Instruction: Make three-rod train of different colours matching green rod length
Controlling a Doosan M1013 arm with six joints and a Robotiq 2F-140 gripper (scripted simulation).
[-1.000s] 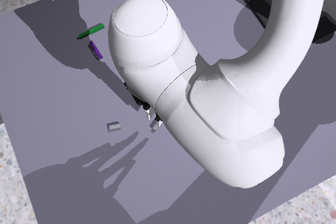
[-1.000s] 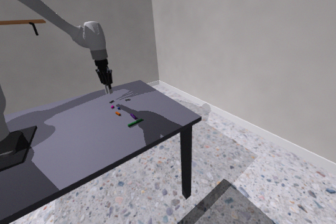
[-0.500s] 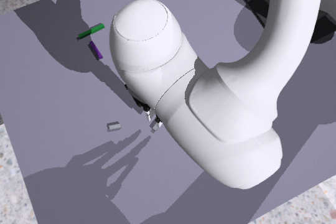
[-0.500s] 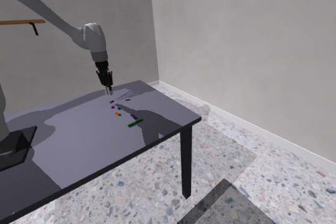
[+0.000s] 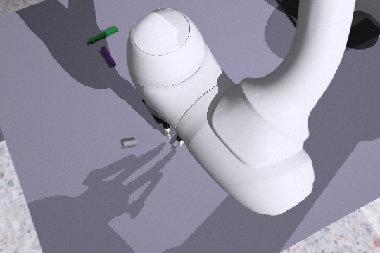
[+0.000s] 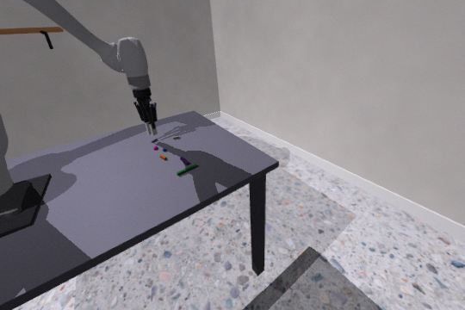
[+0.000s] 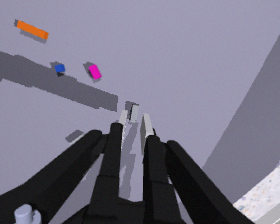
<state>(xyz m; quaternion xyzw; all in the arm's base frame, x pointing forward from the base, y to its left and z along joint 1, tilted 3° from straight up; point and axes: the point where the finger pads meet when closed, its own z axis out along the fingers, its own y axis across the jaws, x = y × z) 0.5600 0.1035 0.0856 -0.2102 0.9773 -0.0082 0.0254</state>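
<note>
The blue rod lies 14 cm to the right of my hand and 7 cm below it. Also, from my hand: magenta rod: 2 cm behind, 9 cm to the right, 7 cm below; orange rod: 2 cm behind, 19 cm to the right, 7 cm below; purple rod: 3 cm ahead, 29 cm to the right, 7 cm below.
</note>
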